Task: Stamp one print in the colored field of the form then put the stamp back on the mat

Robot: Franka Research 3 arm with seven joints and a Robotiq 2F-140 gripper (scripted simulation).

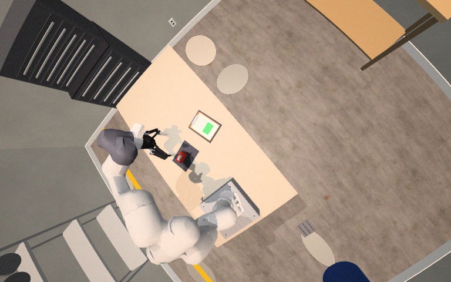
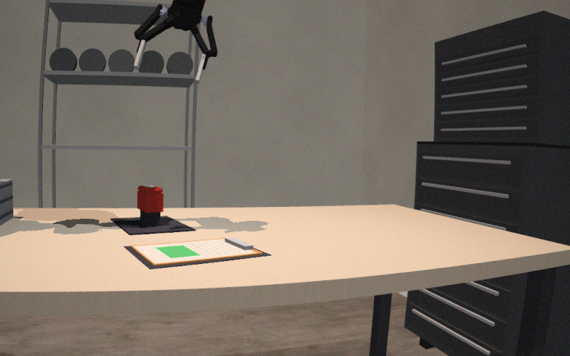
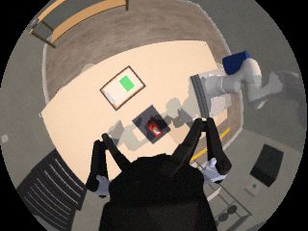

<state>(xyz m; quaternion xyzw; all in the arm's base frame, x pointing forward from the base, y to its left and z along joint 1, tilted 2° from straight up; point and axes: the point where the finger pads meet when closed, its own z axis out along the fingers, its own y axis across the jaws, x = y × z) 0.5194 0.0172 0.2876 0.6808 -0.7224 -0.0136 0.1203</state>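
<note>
My hand is 50 mm past the red stamp, 150 mm to the right of it and 330 mm above it. Round my hand: mat 50 mm behind, 150 mm to the left, 380 mm below.
</note>
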